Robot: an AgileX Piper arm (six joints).
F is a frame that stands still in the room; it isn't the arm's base.
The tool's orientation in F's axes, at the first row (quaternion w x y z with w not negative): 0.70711, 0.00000, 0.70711, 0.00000
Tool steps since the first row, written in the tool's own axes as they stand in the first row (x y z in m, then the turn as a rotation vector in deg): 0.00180, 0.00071, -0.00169, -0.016, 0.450, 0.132; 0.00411, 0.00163, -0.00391, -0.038, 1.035, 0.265; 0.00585, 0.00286, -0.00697, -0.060, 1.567, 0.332; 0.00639, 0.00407, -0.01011, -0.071, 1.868, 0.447; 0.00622, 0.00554, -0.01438, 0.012, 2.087, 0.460; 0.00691, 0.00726, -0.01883, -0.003, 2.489, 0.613; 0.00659, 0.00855, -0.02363, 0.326, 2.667, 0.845; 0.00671, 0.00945, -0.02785, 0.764, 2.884, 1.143; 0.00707, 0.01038, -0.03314, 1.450, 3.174, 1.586; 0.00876, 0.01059, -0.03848, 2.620, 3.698, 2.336; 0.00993, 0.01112, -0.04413, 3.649, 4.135, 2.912; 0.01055, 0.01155, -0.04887, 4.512, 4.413, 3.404; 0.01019, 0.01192, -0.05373, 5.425, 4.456, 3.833
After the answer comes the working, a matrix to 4 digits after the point.
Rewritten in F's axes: -0.00169, 0.00071, -0.00180, 0.132, 0.450, 0.016; -0.00391, 0.00163, -0.00411, 0.265, 1.035, 0.038; -0.00697, 0.00286, -0.00585, 0.332, 1.567, 0.060; -0.01011, 0.00407, -0.00639, 0.447, 1.868, 0.071; -0.01438, 0.00554, -0.00622, 0.460, 2.087, -0.012; -0.01883, 0.00726, -0.00691, 0.613, 2.489, 0.003; -0.02363, 0.00855, -0.00659, 0.845, 2.667, -0.326; -0.02785, 0.00945, -0.00671, 1.143, 2.884, -0.764; -0.03314, 0.01038, -0.00707, 1.586, 3.174, -1.450; -0.03848, 0.01059, -0.00876, 2.336, 3.698, -2.620; -0.04413, 0.01112, -0.00993, 2.912, 4.135, -3.649; -0.04887, 0.01155, -0.01055, 3.404, 4.413, -4.512; -0.05373, 0.01192, -0.01019, 3.833, 4.456, -5.425
The tool's axes in the first row as the columns of a matrix, in F's axes (rounded; the answer above uses it unrounded):
0.0000, 0.0000, 1.0000
0.0000, 1.0000, 0.0000
-1.0000, 0.0000, 0.0000

